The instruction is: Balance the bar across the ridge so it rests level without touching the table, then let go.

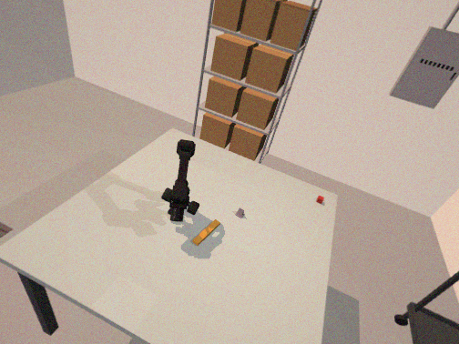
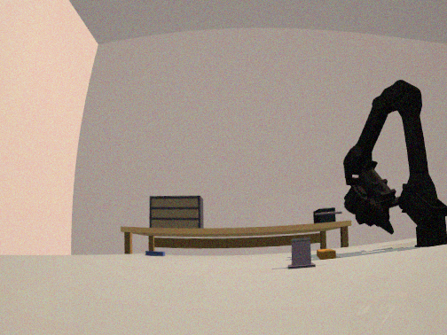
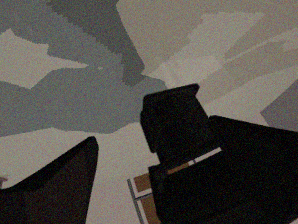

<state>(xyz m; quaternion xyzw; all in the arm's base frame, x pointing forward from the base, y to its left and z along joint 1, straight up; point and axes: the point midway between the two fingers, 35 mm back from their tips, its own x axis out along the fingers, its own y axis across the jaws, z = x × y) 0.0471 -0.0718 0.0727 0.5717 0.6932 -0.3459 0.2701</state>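
The orange bar lies 19 cm ahead of my gripper tip, 7 cm to the right of it and 4 cm below it. Also, from my gripper tip: red cube (70 cm ahead, 55 cm to the left, 3 cm below).
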